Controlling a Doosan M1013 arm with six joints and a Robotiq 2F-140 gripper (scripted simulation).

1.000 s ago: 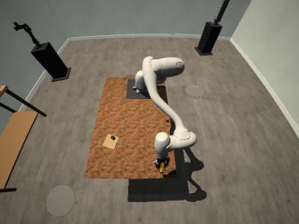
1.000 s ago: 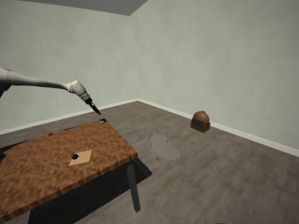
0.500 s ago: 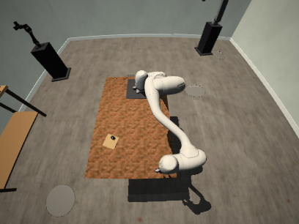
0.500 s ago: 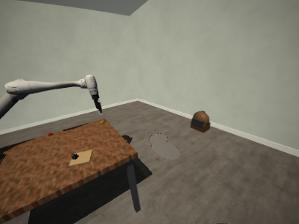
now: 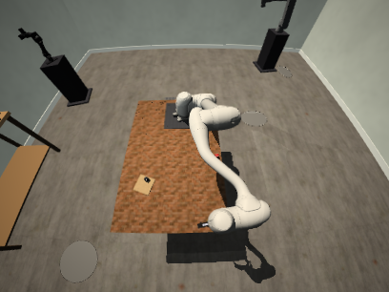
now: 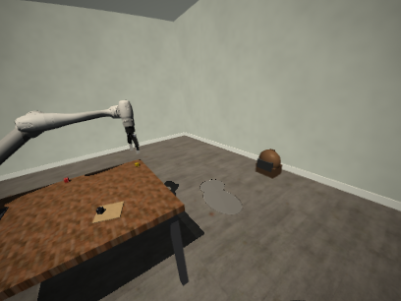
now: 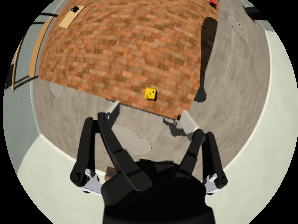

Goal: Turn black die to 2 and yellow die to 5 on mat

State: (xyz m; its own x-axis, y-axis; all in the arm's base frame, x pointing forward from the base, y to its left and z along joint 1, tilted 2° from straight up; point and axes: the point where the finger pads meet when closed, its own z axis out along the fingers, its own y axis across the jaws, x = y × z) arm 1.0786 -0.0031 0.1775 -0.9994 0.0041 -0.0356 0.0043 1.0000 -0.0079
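Now: the yellow die 10 mm behind my hand and 140 mm below it. From my hand the other things lie so: black die 430 mm behind, 440 mm to the right, 130 mm below; tan mat 390 mm behind, 460 mm to the right, 150 mm below; red die 530 mm behind, 200 mm to the left, 140 mm below.
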